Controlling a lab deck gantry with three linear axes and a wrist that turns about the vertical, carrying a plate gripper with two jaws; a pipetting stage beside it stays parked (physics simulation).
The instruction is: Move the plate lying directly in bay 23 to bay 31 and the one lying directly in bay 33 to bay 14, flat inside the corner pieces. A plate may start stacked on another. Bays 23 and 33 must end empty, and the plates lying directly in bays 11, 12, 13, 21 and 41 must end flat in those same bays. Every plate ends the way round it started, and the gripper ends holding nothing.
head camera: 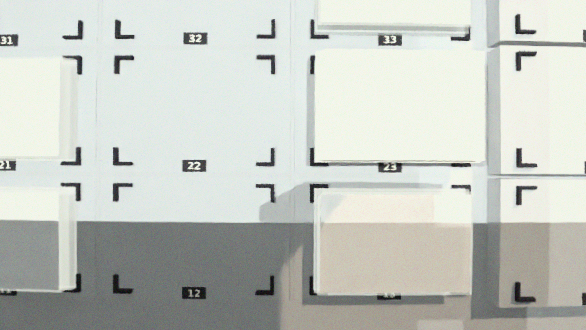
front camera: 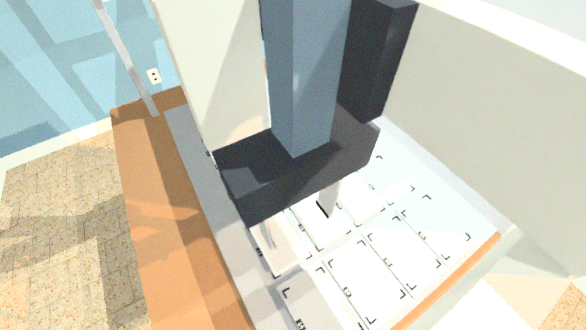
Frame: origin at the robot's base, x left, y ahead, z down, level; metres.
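Seen in the pictures: gripper, fingertip midpoint: [front camera: 297, 224]; robot's base, link origin: [front camera: 202, 139].
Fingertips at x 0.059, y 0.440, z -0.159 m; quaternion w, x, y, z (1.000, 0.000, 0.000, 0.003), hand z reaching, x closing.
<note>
Pixels of each thing's top centre, then the offset from my fingertips to it. "pt": a spot on its surface instead.
- bay 23, surface spot: [head camera: 400, 105] pt dx +0.090, dy -0.050, dz +0.131 m
- bay 33, surface spot: [head camera: 394, 10] pt dx +0.169, dy -0.049, dz +0.144 m
- bay 13, surface spot: [head camera: 395, 245] pt dx -0.018, dy -0.048, dz +0.144 m
- bay 21 plate, surface spot: [head camera: 30, 107] pt dx +0.091, dy -0.340, dz +0.144 m
- bay 11 plate, surface spot: [head camera: 27, 250] pt dx -0.024, dy -0.342, dz +0.144 m
- Bay 14, surface spot: [head camera: 530, 260] [front camera: 299, 288] pt dx -0.030, dy +0.062, dz +0.144 m
My gripper [front camera: 299, 231] hangs over the area of bays 13 and 23 in the front view, its two pale jaws apart with no plate seen between them. White plates lie in bay 23 [front camera: 311, 226] [head camera: 400, 105], bay 33 [front camera: 357, 202] [head camera: 394, 10] and bay 13 [front camera: 287, 250] [head camera: 395, 245]. The top in bay 23 looks larger and higher in the head view; how many plates are stacked there is unclear. At the head view's left edge lie the bay 21 plate [head camera: 30, 107] and the bay 11 plate [head camera: 27, 250]. Bay 14 [front camera: 307, 295] [head camera: 530, 260] shows no plate. The plate in bay 41 does not show.
The dark gantry block [front camera: 300, 180] and the cream column [front camera: 215, 75] hide the far bays in the front view. Bays 22 [head camera: 195, 110] and 12 [head camera: 195, 250] show bare corner pieces. The column with bay 14 is a raised block. The wooden edge [front camera: 150, 225] runs along the left.
</note>
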